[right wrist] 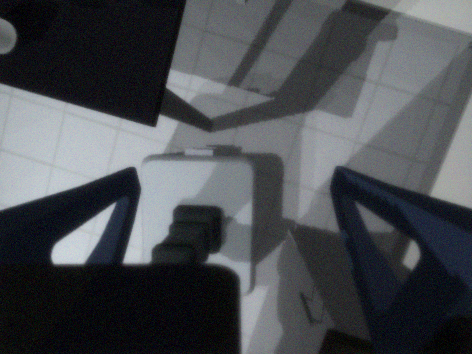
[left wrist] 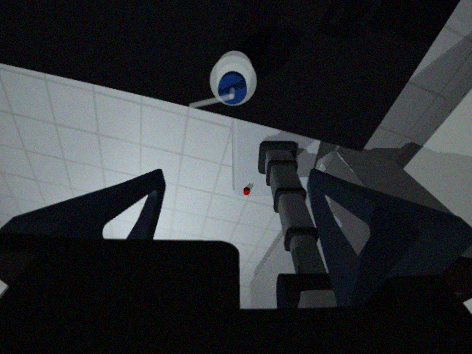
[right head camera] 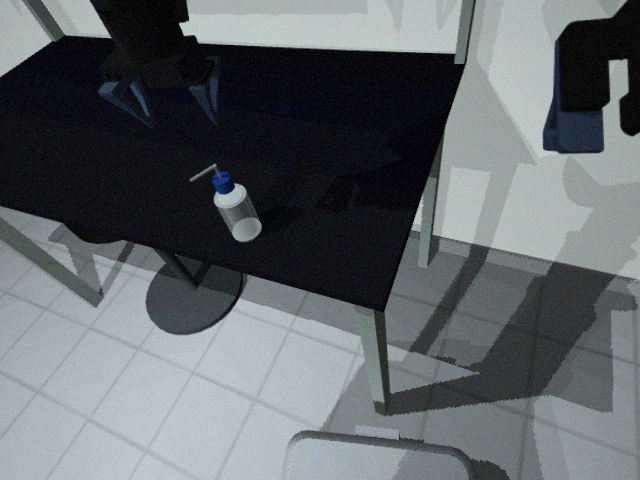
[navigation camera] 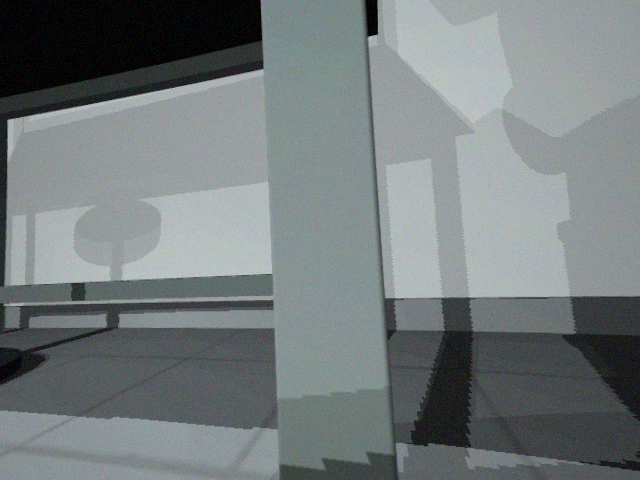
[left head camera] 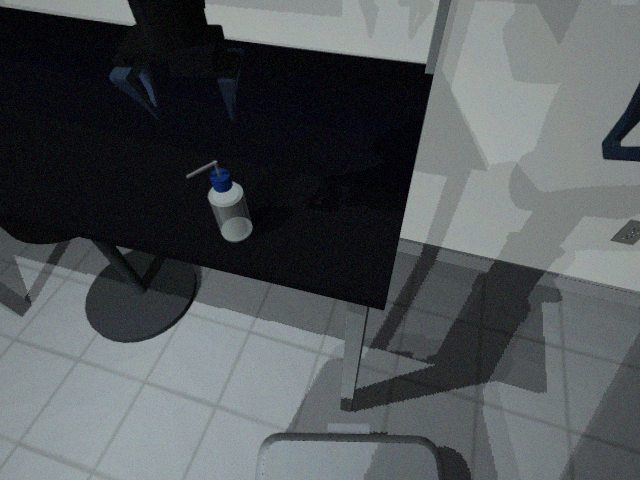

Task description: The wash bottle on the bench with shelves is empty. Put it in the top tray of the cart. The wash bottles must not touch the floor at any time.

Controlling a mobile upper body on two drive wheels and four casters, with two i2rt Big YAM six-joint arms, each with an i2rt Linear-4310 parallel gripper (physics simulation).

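Places are measured from the left arm's base along level axes (x ahead, y left, z up), in centimetres.
Where they show: left gripper, fingertip midpoint: (left wrist: pixel 236 177) (right head camera: pixel 185 123) (left head camera: pixel 196 117); right gripper, fingertip midpoint: (right wrist: pixel 235 177) (right head camera: pixel 623 138).
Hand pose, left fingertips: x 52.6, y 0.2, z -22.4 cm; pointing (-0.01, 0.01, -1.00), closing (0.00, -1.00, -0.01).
After its pixels a point has its place.
The wash bottle (left head camera: pixel 230 209) @(x 52.4, y -0.3, z -40.4 cm) (right head camera: pixel 237 210) @(x 52.7, y -0.9, z -40.7 cm) (left wrist: pixel 232 61) @(x 57.6, y 0.8, z -38.8 cm) (right wrist: pixel 6 37) @(x 54.3, y -2.1, z -47.3 cm), clear-white with a blue cap and bent spout, stands upright on the black bench top (left head camera: pixel 320 258) @(x 48.7, y -15.4, z -49.6 cm) (right head camera: pixel 330 263) @(x 47.6, y -16.9, z -49.6 cm) (left wrist: pixel 125 40) @(x 60.0, y 18.2, z -49.6 cm) (right wrist: pixel 100 65) @(x 50.4, y -17.3, z -49.6 cm), near its front edge. My left gripper (left head camera: pixel 195 118) @(x 52.6, y 0.2, z -22.4 cm) (right head camera: pixel 184 125) @(x 52.6, y 0.2, z -22.4 cm) (left wrist: pixel 236 177) @(x 52.6, y 0.2, z -22.4 cm) is open and empty, above the bench; in both head views it appears behind and above the bottle, and the spout points toward the left of the picture. My right gripper (right wrist: pixel 235 177) @(x 34.7, y -43.9, z -13.3 cm) is open and empty, off the bench's right end; part of it shows at the right edge of both head views. The cart does not show.
A bench leg (left head camera: pixel 354 356) @(x 43.6, y -23.1, z -85.1 cm) (right head camera: pixel 374 356) @(x 43.6, y -23.1, z -83.5 cm) (navigation camera: pixel 325 206) @(x 43.7, y -22.5, z -117.4 cm) stands close in front of the navigation camera. A round stool base (left head camera: pixel 134 315) (right head camera: pixel 186 304) is under the bench's front edge. My white base (left head camera: pixel 330 459) @(x 25.4, y -17.2, z -115.0 cm) (right head camera: pixel 361 459) @(x 26.1, y -18.6, z -115.0 cm) (right wrist: pixel 165 185) @(x 18.9, y -8.2, z -115.0 cm) is beside the bench's near right corner. A wall stands behind.
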